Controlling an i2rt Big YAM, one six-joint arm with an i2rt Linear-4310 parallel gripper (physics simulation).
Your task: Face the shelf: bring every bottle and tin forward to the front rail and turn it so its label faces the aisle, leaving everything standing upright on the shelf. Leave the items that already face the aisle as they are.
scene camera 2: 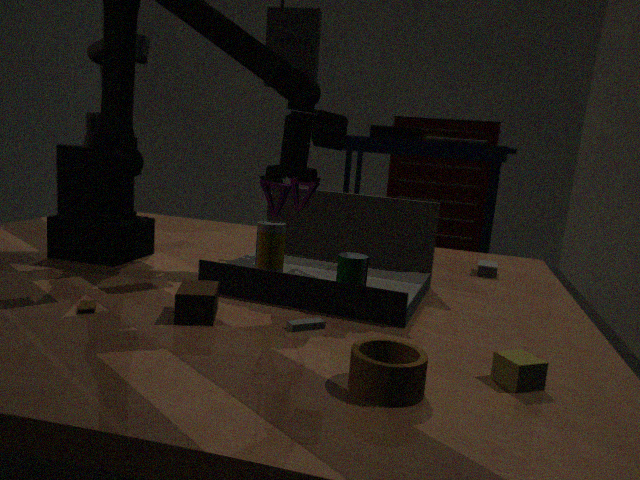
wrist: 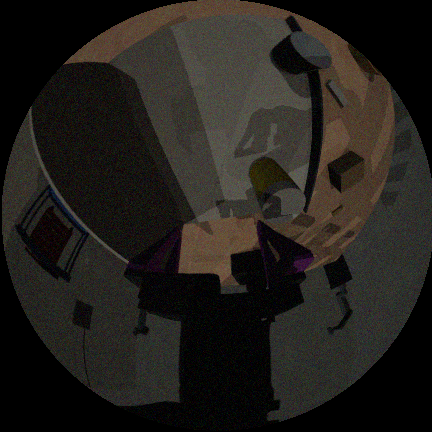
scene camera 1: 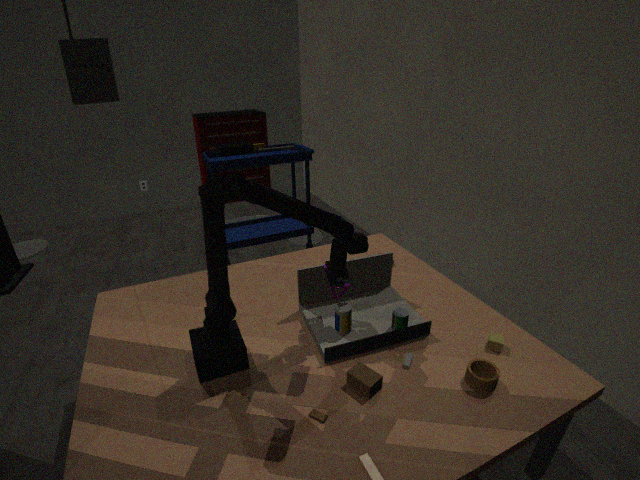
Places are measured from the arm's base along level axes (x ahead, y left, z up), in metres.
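Pixels of known places: gripper, fingertip midpoint: (scene camera 2: 286, 213) (wrist: 217, 226) (scene camera 1: 333, 291); arm's base, link origin: (scene camera 2: 104, 218) (wrist: 254, 277) (scene camera 1: 217, 339).
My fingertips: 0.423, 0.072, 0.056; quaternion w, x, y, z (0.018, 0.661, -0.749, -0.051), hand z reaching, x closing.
Observation:
For each thing: its top centre in the pictures, then the offset to it from my fingertips, as dx, dy, dz. "spot": a spot on its surface instead.
- tall tin, top centre: (wrist: 284, 207) (scene camera 2: 271, 222) (scene camera 1: 343, 306) +0.007, -0.083, -0.011
- shelf, surface spot: (scene camera 2: 310, 295) spot: +0.139, -0.176, -0.117
- shorter green tin, top centre: (scene camera 2: 353, 255) (scene camera 1: 401, 312) +0.201, -0.139, -0.040
- shelf's back panel, surface spot: (wrist: 100, 150) (scene camera 2: 358, 228) spot: +0.127, +0.123, -0.030
- brown block, top centre: (scene camera 2: 198, 287) (wrist: 353, 176) (scene camera 1: 364, 373) -0.006, -0.315, -0.095
- grey bar, top centre: (scene camera 2: 306, 321) (wrist: 338, 93) (scene camera 1: 408, 359) +0.170, -0.266, -0.133
- round bowl, top centre: (scene camera 2: 389, 351) (scene camera 1: 483, 369) +0.345, -0.416, -0.095
- yellow cube, top centre: (scene camera 2: 520, 356) (scene camera 1: 496, 338) +0.496, -0.301, -0.107
A tall tin (scene camera 1: 343, 319) (scene camera 2: 270, 246) (wrist: 270, 177) with yellow and blue sides stands upright on the left part of the shelf (scene camera 1: 377, 342) (scene camera 2: 310, 295) (wrist: 316, 125), a little behind its front rail. In scene camera 2 its yellow side shows; I cannot read a label. A shorter green tin (scene camera 1: 400, 320) (scene camera 2: 352, 269) (wrist: 295, 52) stands upright to the right, close behind the front rail, which hides its base in both scene views. My gripper (scene camera 1: 339, 297) (scene camera 2: 286, 212) (wrist: 217, 226) is open and empty, pointing down, above and slightly behind the tall tin.
The shelf's back panel (scene camera 1: 364, 279) (scene camera 2: 361, 227) (wrist: 100, 150) rises behind the tins. In front of the shelf lie a brown block (scene camera 1: 364, 381) (scene camera 2: 196, 303) (wrist: 346, 171) and a grey bar (scene camera 1: 407, 360) (scene camera 2: 306, 324) (wrist: 337, 93). A round bowl (scene camera 1: 481, 385) (scene camera 2: 387, 384) and a yellow cube (scene camera 1: 495, 343) (scene camera 2: 518, 370) are front right.

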